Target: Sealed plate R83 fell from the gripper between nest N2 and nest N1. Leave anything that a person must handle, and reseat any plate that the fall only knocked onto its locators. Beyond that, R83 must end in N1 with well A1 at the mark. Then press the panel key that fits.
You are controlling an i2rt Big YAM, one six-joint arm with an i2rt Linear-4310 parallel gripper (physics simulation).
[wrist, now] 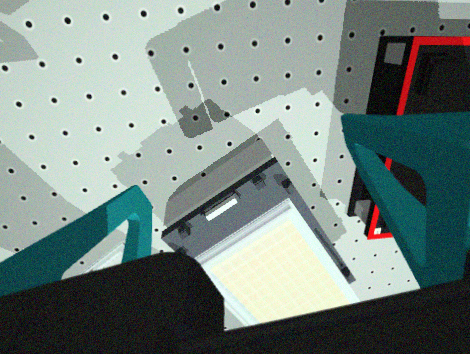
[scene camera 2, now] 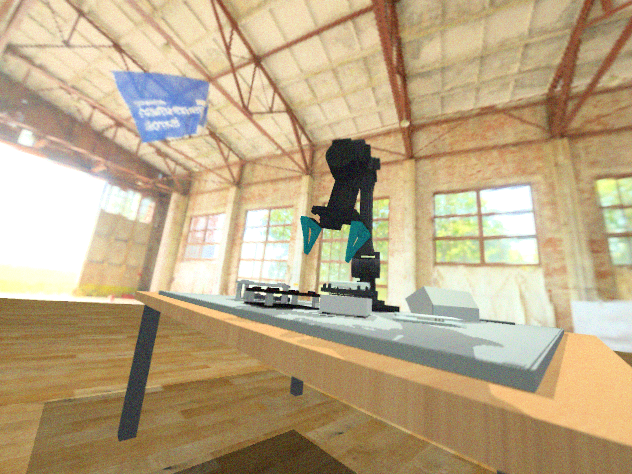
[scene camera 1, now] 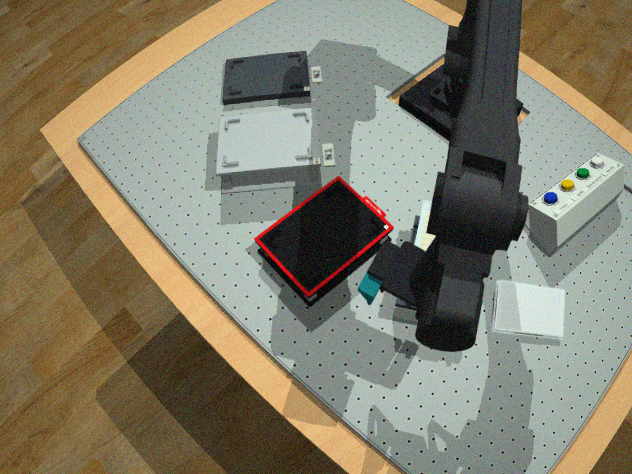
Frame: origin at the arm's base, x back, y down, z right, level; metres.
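Seen in the pictures: gripper, fingertip midpoint: (wrist: pixel 237 164) (scene camera 2: pixel 325 257) (scene camera 1: pixel 405 318).
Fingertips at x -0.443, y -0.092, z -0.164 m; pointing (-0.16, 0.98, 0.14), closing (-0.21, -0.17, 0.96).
Pixels of each thing's top centre, then the offset from my fingertips to it. "spot": a spot on its surface instead.
- cream-welled plate at its top centre: (wrist: pixel 289 301) (scene camera 1: pixel 445 244) (scene camera 2: pixel 351 279) dz +0.025, dx +0.134, dy +0.032 m
- dark-topped nest at a spot on its surface: (wrist: pixel 250 192) spot: dz +0.011, dx +0.050, dy +0.058 m
- white rectangular plate at its top centre: (scene camera 1: pixel 532 308) (scene camera 2: pixel 426 315) dz -0.142, dx +0.173, dy +0.099 m
- red-rimmed black piece at a spot on its surface: (wrist: pixel 440 80) spot: dz +0.157, dx +0.000, dy +0.073 m
- key panel at its top centre: (scene camera 1: pixel 587 183) (scene camera 2: pixel 442 289) dz -0.115, dx +0.398, dy +0.029 m
My gripper (scene camera 2: pixel 327 256) (wrist: pixel 237 164) is open and empty, high above the board; the arm hides most of it in scene camera 1. Below it, a cream-welled plate (scene camera 1: pixel 424 229) (wrist: pixel 280 270) lies on a dark-topped nest (wrist: pixel 250 192) (scene camera 2: pixel 345 306), set back from the locators at its labelled end; the far end is hidden. A white rectangular plate (scene camera 1: pixel 528 310) (scene camera 2: pixel 428 319) lies flat on the board. Two nests with corner locators and no plate on them, one dark (scene camera 1: pixel 266 76), one light grey (scene camera 1: pixel 265 140), stand back left. Their tags are too blurred to read surely.
A red-rimmed black piece (scene camera 1: pixel 324 237) (wrist: pixel 440 80) with a red side tab and a white corner mark sits on a black base between the grey nest and the gripper. The key panel (scene camera 1: pixel 576 204) (scene camera 2: pixel 441 303) at right has blue, yellow, green and white keys.
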